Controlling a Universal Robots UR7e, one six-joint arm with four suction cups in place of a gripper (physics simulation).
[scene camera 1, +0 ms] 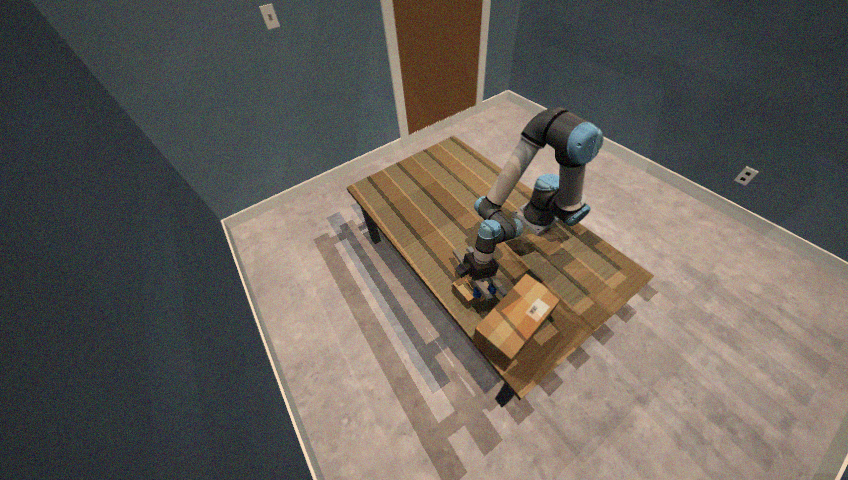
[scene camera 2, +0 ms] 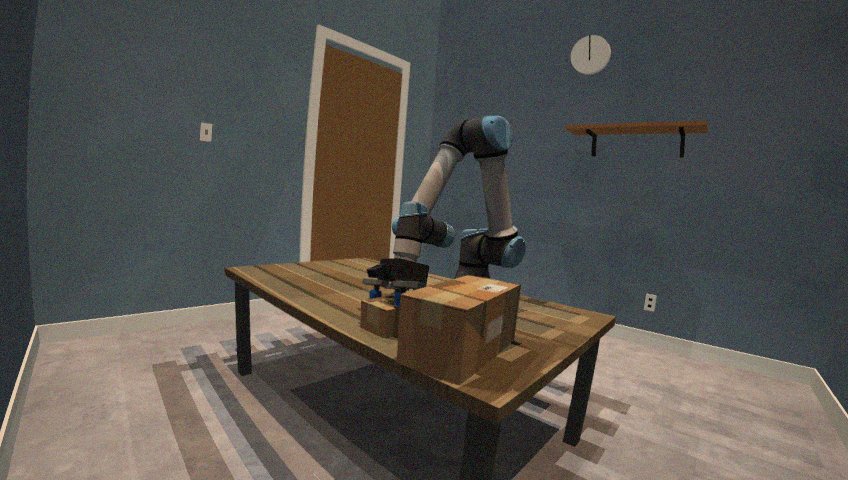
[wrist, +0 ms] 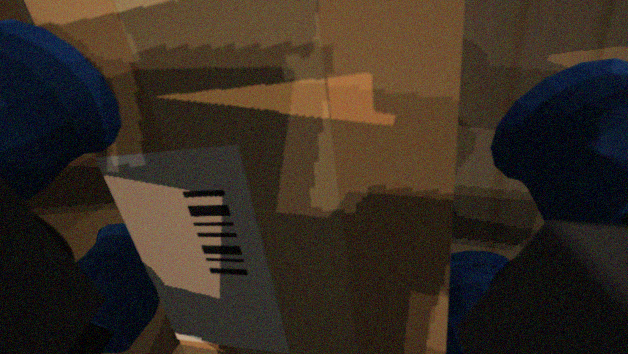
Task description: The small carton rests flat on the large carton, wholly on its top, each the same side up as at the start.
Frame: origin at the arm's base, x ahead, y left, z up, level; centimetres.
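Where they show: hand, tool point: (scene camera 2: 397, 305) (wrist: 303, 205); arm's base, link origin: (scene camera 1: 538, 214).
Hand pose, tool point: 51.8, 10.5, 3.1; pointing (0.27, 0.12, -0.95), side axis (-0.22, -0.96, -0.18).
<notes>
Things, the pixels of their top centre, and the offset from my tool point, as dx, dy, dz. "*": a spot on its surface instead. Level surfaces: height alone.
- small carton, top centre: (wrist: 253, 190) (scene camera 2: 395, 300) (scene camera 1: 474, 282) +1.5, +0.7, +1.8
- wooden table, surface height: dz -5.5
- large carton, top centre: (scene camera 2: 467, 288) (scene camera 1: 519, 312) +0.8, +22.9, +9.7
- carton's top, surface spot: (wrist: 373, 154) * +2.2, -2.6, +1.8
- white label, top centre: (scene camera 1: 533, 310) -3.7, +25.2, +9.7
- table's front corner, surface spot: (scene camera 1: 519, 390) * +15.1, +40.2, -5.5
The small carton (scene camera 1: 462, 290) (scene camera 2: 375, 318) sits on the wooden table (scene camera 1: 414, 196) (scene camera 2: 295, 280) right beside the large carton (scene camera 1: 516, 319) (scene camera 2: 451, 330), near the table's front edge. My gripper (scene camera 1: 480, 285) (scene camera 2: 388, 293) is down on the small carton's top, with its blue cups touching it. In the wrist view the carton's top (wrist: 373, 154) with its barcode label (wrist: 184, 228) fills the frame, very close between the blue cups (wrist: 52, 101) (wrist: 567, 140). The large carton's top, with a white label (scene camera 1: 537, 308), is bare.
The arm's base (scene camera 1: 552, 209) (scene camera 2: 489, 250) stands on the table behind the cartons. The large carton is taller than the small one and lies close to the table's front corner (scene camera 1: 519, 390). A door (scene camera 2: 352, 161) and a wall shelf (scene camera 2: 635, 128) are far behind.
</notes>
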